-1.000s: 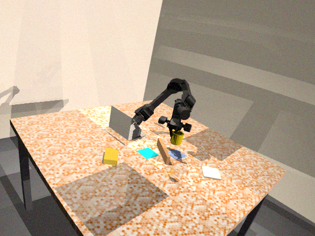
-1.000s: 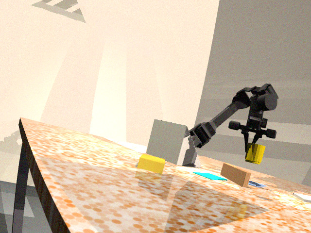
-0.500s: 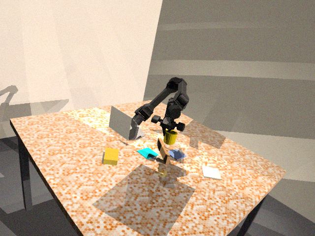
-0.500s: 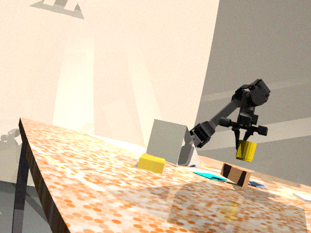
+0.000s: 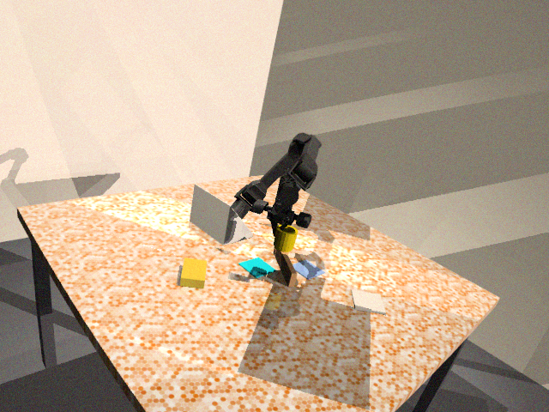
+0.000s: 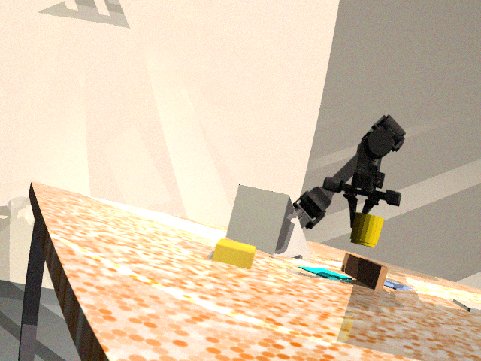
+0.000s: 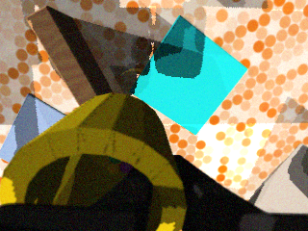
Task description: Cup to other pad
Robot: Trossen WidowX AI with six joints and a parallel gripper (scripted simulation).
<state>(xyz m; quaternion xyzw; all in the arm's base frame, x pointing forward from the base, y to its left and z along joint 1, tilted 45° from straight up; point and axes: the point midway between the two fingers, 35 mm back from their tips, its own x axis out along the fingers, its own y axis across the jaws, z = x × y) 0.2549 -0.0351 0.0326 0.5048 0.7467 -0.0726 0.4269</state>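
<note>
My gripper tip is 120 mm above the cyan pad, 50 mm to the left of it and 10 mm past it. From my gripper tip the other things lie so: wooden block (100 mm below, 30 mm to the left, 30 mm ahead); yellow cup (20 mm to the left, 20 mm ahead); light blue pad (120 mm below, 110 mm to the left, 70 mm ahead).
</note>
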